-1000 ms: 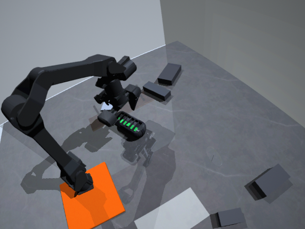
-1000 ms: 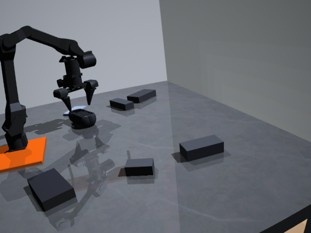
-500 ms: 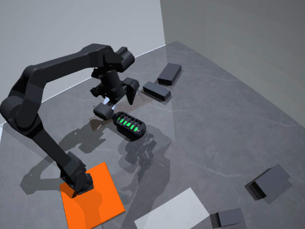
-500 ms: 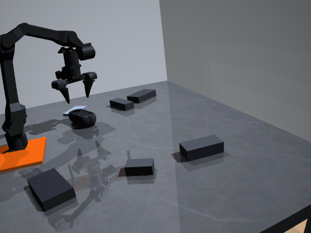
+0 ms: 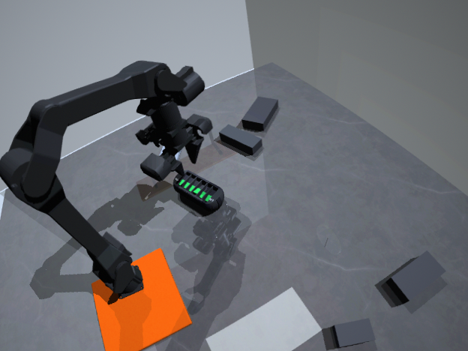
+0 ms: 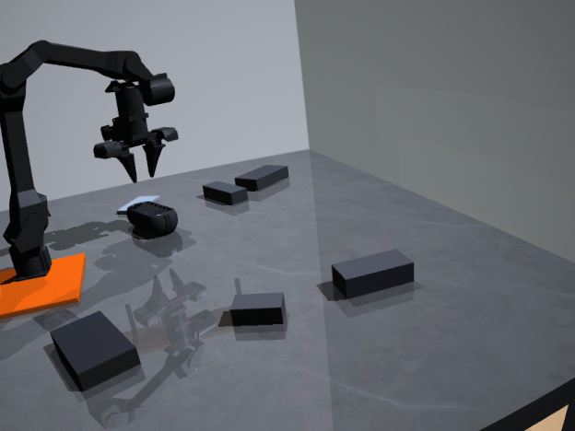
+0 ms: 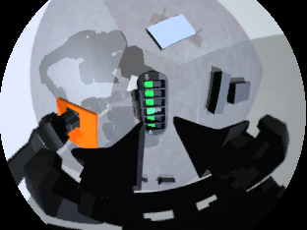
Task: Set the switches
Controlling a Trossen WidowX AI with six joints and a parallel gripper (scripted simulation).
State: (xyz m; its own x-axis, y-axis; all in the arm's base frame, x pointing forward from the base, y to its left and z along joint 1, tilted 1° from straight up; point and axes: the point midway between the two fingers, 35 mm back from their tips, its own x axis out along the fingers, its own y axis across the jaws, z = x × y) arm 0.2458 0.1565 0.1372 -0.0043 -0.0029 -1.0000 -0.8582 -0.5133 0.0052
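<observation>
Now: gripper tip 40 mm past the pale plate, 200 mm to the right of it and 110 mm above it.
</observation>
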